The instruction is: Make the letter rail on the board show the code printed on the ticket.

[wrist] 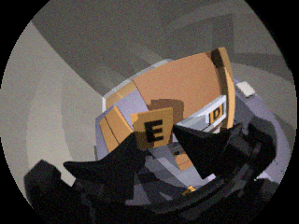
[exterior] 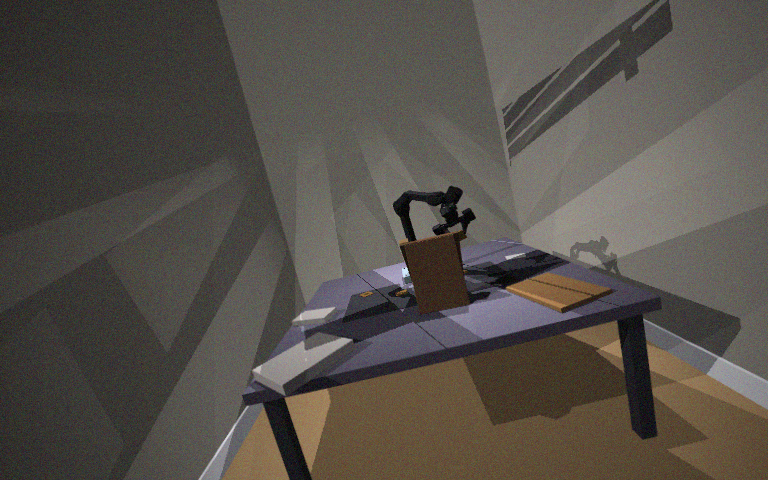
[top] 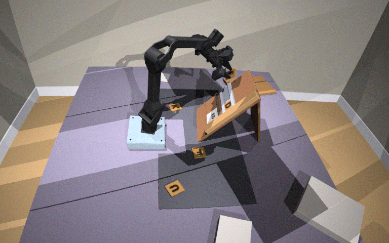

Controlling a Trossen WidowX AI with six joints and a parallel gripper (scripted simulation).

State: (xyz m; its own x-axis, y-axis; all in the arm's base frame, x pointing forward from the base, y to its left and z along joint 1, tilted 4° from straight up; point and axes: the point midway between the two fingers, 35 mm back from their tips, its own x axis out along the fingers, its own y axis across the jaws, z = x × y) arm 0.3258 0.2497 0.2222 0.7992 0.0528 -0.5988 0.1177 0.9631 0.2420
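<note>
Right now my gripper tip is 70 mm past the white ticket, 150 mm to the left of it and 150 mm above it. Round my gripper tip: white card 370 mm behind, 280 mm to the left, 240 mm below; flat wooden slab 200 mm ahead, 280 mm to the left, 230 mm below; dark grey mat 160 mm behind, 210 mm to the right, 240 mm below.
</note>
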